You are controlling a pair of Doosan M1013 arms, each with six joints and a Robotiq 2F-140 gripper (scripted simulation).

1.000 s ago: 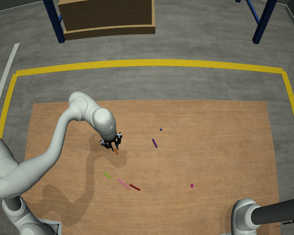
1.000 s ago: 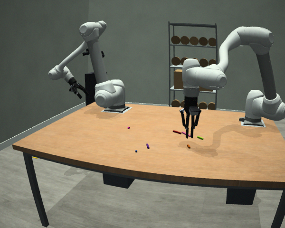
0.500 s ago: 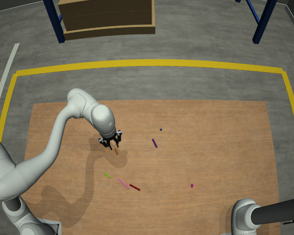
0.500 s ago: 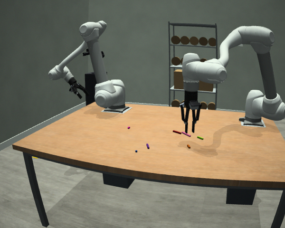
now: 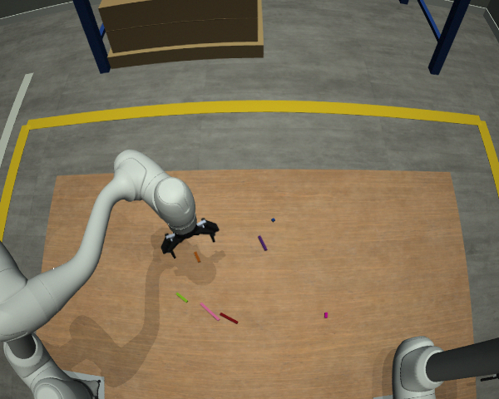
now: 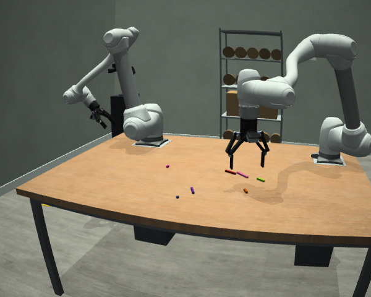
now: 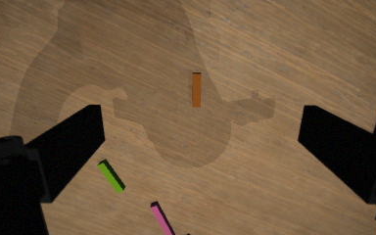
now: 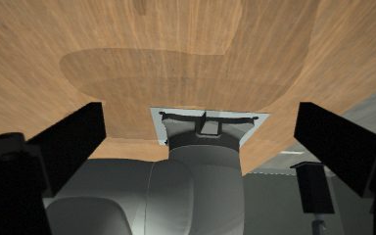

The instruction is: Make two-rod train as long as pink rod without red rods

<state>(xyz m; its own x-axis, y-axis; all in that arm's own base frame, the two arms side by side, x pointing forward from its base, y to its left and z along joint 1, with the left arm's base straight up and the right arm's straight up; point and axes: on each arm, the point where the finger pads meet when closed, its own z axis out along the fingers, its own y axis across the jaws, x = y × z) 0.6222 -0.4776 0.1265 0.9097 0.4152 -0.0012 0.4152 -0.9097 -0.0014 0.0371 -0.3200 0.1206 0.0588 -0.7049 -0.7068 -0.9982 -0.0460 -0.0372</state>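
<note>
Right now the lime rod is 160 mm behind my left hand, 120 mm below it and 40 mm to the left of it. The rest, counted from my left hand: orange rod 120 mm below; pink rod 210 mm behind, 120 mm below, 60 mm to the right; purple rod 230 mm to the right, 120 mm below, 70 mm ahead.
</note>
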